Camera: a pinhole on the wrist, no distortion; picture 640 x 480 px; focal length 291.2 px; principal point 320.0 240.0 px. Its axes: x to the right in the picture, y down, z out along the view. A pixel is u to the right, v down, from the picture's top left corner.
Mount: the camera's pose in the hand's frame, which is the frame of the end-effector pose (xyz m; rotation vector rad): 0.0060 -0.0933 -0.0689 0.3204 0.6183 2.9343
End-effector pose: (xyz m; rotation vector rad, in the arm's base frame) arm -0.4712 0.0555 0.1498 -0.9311 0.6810 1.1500
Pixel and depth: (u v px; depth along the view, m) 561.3 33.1 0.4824
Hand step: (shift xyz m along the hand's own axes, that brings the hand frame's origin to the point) -0.2429 0.4694 0.2935
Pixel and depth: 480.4 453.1 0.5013
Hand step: -0.1745 -0.1883 0.5796
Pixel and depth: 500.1 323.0 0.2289
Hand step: -0.0834 -0.0412 0.1880
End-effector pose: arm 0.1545 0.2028 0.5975 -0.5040 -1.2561 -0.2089
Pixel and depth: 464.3 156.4 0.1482
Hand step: -0.0275 0.0144 0.0593
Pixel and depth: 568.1 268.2 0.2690
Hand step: -0.1560 0.0243 0.2235
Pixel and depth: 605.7 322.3 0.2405
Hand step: -0.1724 -0.0236 0.2165
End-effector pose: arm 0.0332 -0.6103 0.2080 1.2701 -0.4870 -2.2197
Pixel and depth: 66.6 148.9 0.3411
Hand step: 0.3812 0.0855 0.1387
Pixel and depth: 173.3 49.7 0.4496
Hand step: 0.3529 0.3088 0.1715
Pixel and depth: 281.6 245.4 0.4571
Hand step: 0.1697 0.0646 0.3323
